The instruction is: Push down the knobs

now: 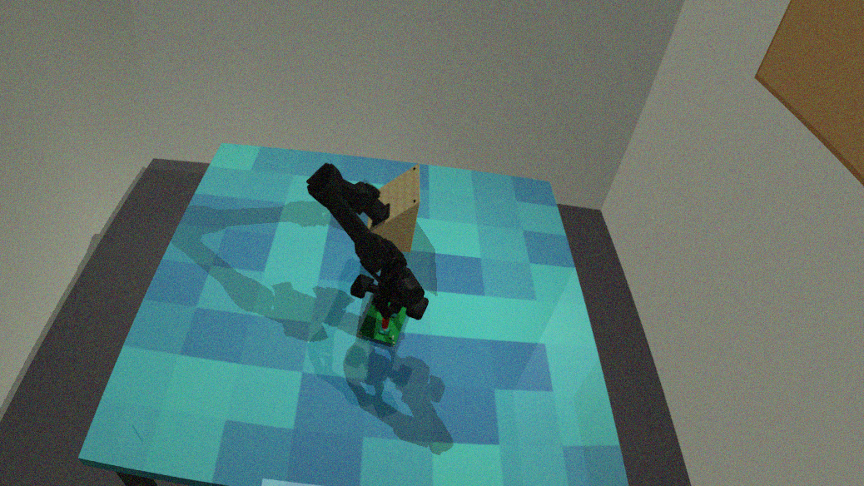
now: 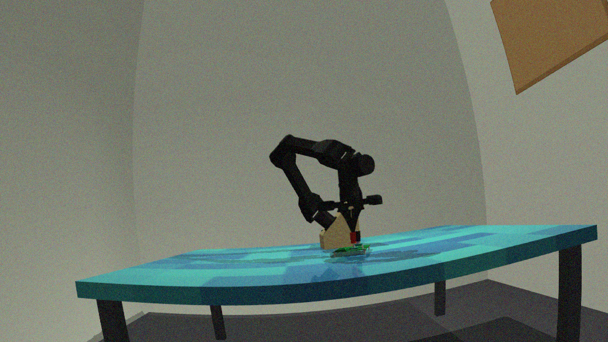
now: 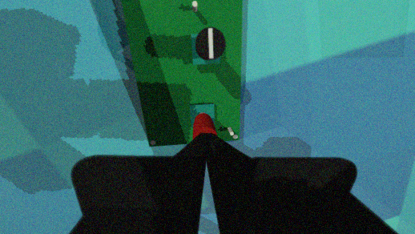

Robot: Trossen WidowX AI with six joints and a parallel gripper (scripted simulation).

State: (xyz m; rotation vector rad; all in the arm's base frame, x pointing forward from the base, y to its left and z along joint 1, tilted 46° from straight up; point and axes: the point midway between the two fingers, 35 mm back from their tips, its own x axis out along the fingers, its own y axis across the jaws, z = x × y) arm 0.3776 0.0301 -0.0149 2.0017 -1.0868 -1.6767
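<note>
Right now my gripper tip is 20 mm above the red knob. From my gripper tip the other things lie so: black knob 60 mm behind, 20 mm to the left, 10 mm below.
</note>
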